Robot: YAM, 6 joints.
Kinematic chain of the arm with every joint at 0, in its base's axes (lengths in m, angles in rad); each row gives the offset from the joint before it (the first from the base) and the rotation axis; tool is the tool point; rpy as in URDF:
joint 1: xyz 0 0 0.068 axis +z
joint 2: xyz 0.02 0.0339 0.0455 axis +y
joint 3: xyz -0.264 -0.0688 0 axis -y
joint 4: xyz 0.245 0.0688 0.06 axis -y
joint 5: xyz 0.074 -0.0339 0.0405 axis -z
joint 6: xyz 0.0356 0 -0.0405 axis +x
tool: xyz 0 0 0 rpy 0 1.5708 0
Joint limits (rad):
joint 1: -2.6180..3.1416
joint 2: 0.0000..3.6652
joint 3: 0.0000..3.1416
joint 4: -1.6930..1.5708
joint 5: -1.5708..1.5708
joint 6: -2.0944..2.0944
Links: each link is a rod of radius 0.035 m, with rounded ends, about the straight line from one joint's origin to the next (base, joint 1, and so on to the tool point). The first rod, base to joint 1, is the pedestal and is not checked.
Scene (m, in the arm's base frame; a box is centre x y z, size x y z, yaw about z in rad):
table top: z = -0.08
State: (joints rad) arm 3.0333 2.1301 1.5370 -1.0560 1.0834 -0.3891
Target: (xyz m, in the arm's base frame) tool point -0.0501 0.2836 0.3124
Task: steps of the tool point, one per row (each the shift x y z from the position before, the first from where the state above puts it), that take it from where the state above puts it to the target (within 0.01 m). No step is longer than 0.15 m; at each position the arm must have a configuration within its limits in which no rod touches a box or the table.
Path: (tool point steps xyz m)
1: 0.0551 0.1009 0.0440
2: 0.0831 0.0726 0.0406
3: 0.0978 0.0369 0.0363
4: 0.0979 -0.0002 0.0318

